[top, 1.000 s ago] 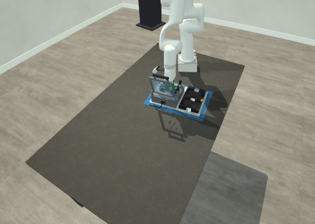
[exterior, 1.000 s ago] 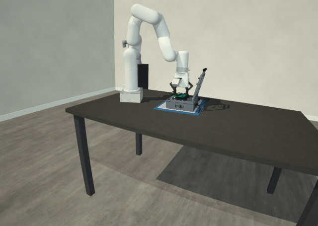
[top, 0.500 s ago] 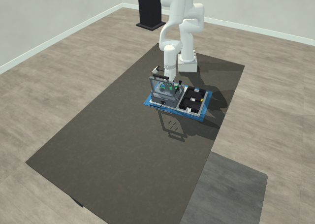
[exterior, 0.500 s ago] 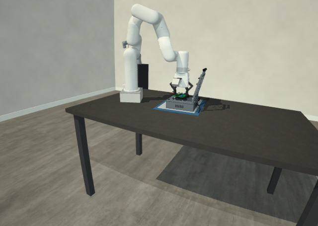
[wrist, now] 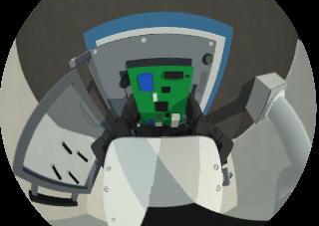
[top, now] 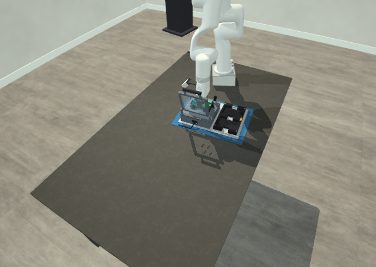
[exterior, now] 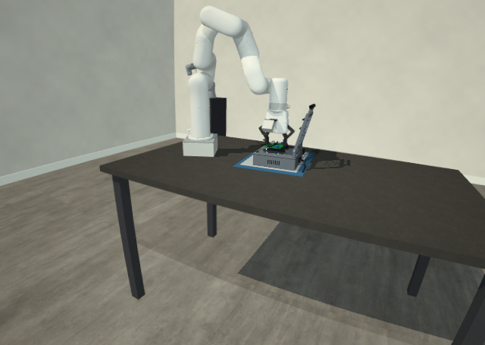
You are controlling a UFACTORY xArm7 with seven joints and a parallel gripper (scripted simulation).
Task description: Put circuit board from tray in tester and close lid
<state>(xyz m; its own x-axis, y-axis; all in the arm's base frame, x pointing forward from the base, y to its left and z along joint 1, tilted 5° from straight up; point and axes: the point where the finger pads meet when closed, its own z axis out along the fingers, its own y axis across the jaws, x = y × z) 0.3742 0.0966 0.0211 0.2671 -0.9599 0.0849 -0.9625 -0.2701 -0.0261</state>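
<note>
Right now my hand is right at the green circuit board. Also, from my hand: tester plate 1 cm ahead, 1 cm to the left, 2 cm below; then tester 2 cm ahead, 5 cm to the left, 2 cm above; then latch hook 7 cm behind, 4 cm to the left.
</note>
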